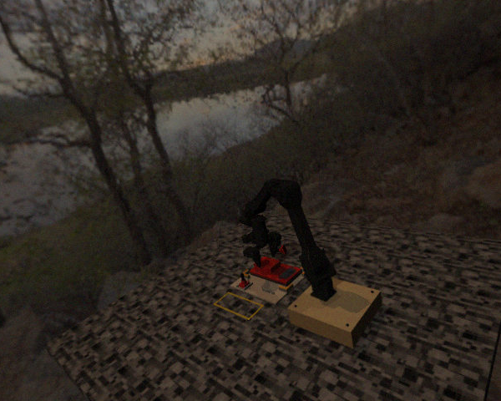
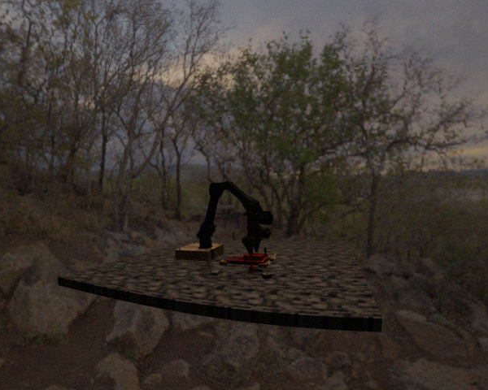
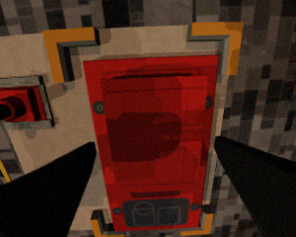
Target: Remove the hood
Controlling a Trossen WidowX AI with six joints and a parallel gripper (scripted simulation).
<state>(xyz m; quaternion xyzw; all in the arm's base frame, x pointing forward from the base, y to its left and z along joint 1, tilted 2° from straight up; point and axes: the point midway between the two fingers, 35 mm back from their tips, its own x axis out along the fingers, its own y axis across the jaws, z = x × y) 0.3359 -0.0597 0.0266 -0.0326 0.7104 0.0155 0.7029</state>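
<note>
The red hood is 10 mm below my gripper tip.
</note>
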